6 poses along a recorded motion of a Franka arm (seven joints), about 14 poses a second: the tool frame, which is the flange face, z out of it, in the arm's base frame.
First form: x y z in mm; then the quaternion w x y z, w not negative.
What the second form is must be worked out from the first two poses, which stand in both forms.
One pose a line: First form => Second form
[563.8 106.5 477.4 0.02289 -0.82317 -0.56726 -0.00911] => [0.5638 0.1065 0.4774 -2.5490 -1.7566 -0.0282]
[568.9 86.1 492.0 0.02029 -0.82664 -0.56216 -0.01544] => [0.5689 0.0861 0.4920 -2.5639 -1.7436 -0.0479]
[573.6 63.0 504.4 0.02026 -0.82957 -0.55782 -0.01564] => [0.5736 0.0630 0.5044 -2.5731 -1.7302 -0.0485]
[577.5 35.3 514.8 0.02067 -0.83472 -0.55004 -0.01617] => [0.5775 0.0353 0.5148 -2.5884 -1.7056 -0.0501]
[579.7 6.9 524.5 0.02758 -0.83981 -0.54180 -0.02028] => [0.5797 0.0069 0.5245 -2.5930 -1.6729 -0.0626]
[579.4 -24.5 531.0 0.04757 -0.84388 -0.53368 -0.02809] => [0.5794 -0.0245 0.5310 -2.5737 -1.6277 -0.0857]
